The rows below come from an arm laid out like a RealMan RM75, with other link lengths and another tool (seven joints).
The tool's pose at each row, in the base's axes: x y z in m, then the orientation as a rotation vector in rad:
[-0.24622 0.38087 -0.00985 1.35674 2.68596 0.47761]
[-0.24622 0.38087 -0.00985 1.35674 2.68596 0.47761]
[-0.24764 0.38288 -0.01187 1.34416 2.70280 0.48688]
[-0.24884 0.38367 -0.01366 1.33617 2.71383 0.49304]
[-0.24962 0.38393 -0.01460 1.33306 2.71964 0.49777]
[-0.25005 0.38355 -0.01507 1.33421 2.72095 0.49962]
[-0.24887 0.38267 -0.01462 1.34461 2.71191 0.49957]
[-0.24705 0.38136 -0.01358 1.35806 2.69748 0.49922]
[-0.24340 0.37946 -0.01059 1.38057 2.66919 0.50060]
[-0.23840 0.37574 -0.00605 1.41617 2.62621 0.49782]
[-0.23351 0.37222 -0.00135 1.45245 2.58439 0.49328]
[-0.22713 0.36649 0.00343 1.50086 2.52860 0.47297]
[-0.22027 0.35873 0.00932 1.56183 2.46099 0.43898]
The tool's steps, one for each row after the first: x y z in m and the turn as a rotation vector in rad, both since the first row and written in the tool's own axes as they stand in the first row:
[0.00000 0.00000 0.00000 0.00000 0.00000 0.00000]
[0.00234 -0.00062 0.00207 0.00064 0.01370 -0.01021]
[0.00359 -0.00167 0.00368 0.00112 0.02282 -0.01668]
[0.00422 -0.00242 0.00445 0.00088 0.02857 -0.01928]
[0.00414 -0.00311 0.00471 0.00084 0.03070 -0.01864]
[0.00276 -0.00255 0.00435 -0.00124 0.02639 -0.01060]
[0.00068 -0.00155 0.00346 -0.00508 0.01862 0.00024]
[-0.00286 0.00115 0.00100 -0.01441 0.00345 0.01931]
[-0.00857 0.00437 -0.00305 -0.02551 -0.02077 0.04940]
[-0.01405 0.00767 -0.00724 -0.03463 -0.04397 0.08017]
[-0.02219 0.01091 -0.01168 -0.03878 -0.08007 0.12135]
[-0.03217 0.01374 -0.01754 -0.03708 -0.12536 0.17359]

